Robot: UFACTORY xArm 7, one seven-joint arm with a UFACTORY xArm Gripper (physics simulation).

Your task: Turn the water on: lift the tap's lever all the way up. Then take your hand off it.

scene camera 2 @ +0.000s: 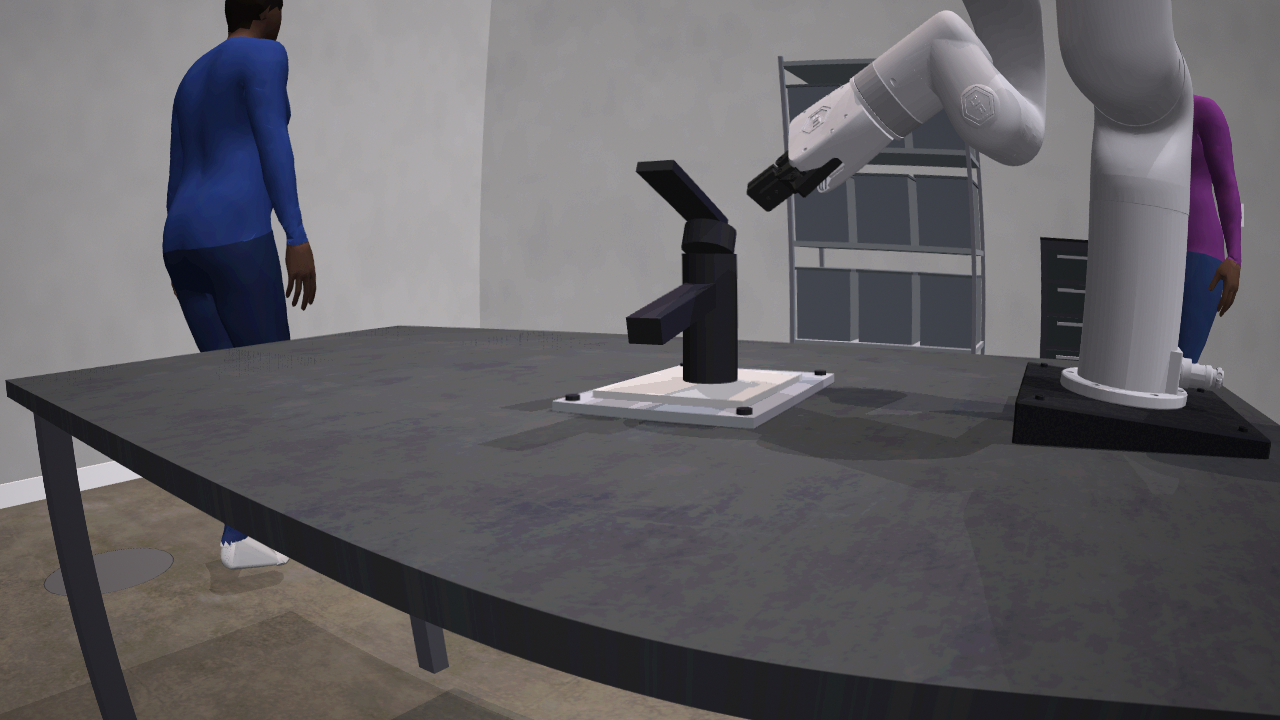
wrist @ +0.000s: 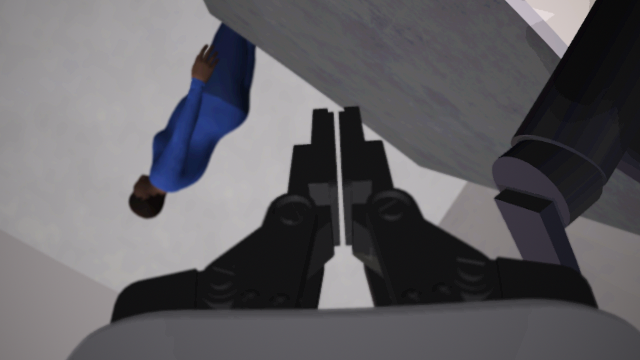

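Pixels of known places: gripper, fingertip midpoint: point(scene camera 2: 757, 198) point(wrist: 337, 141); arm's base at its link origin: point(scene camera 2: 1122, 393).
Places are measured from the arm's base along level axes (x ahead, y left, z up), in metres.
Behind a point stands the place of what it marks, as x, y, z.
The black tap point(scene camera 2: 709, 313) {0.379, 0.067, 0.049} point(wrist: 575, 115) {0.379, 0.025, 0.085} stands upright on its white base plate point(scene camera 2: 662, 415) {0.361, 0.162, -0.020}, with its spout point(scene camera 2: 666, 313) {0.362, 0.155, 0.055} pointing to the left in the scene view. Its lever point(scene camera 2: 684, 190) {0.372, 0.113, 0.151} point(wrist: 532, 232) {0.385, 0.053, 0.136} is tilted steeply up, its free end high above the spout. My gripper point(scene camera 2: 760, 198) {0.396, -0.056, 0.156} point(wrist: 337, 141) {0.396, -0.056, 0.156} is shut and empty. In the scene view it is to the right of the lever, with a visible gap between them. In the wrist view the tap and lever are to the right of the fingers, and part of the lever is hidden behind the gripper.
The tap's plate is on the dark table point(scene camera 2: 537, 501) {0.292, 0.373, -0.024} point(wrist: 400, 75) {0.748, 0.093, -0.024}. The arm's black base point(scene camera 2: 1136, 429) {-0.012, 0.111, -0.009} is at the right. A person in blue point(scene camera 2: 228, 161) point(wrist: 200, 120) stands beyond the table, and one in purple point(scene camera 2: 1215, 179) behind the arm. A shelf rack point(scene camera 2: 877, 248) is at the back.
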